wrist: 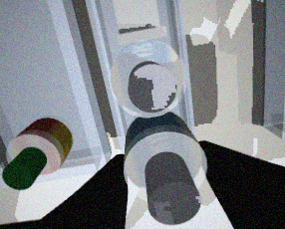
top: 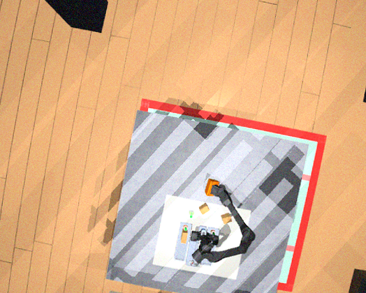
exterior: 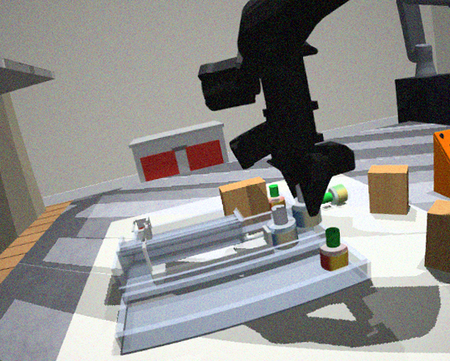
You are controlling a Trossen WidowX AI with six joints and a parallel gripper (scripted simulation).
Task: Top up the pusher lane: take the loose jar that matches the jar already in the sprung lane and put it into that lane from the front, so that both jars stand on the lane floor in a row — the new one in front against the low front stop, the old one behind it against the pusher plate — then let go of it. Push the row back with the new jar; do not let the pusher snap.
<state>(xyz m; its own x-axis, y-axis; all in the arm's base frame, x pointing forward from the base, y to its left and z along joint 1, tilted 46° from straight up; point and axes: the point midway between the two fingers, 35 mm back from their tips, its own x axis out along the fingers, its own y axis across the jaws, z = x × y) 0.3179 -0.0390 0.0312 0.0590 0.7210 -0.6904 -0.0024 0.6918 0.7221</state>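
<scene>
Right now the box is 13 cm to the right of my gripper tip, 6 cm ahead of it and 1 cm below it. From my gripper tip the other things lie so: sprung lane: 15 cm ahead, 3 cm below, 2 cm to the right.
</scene>
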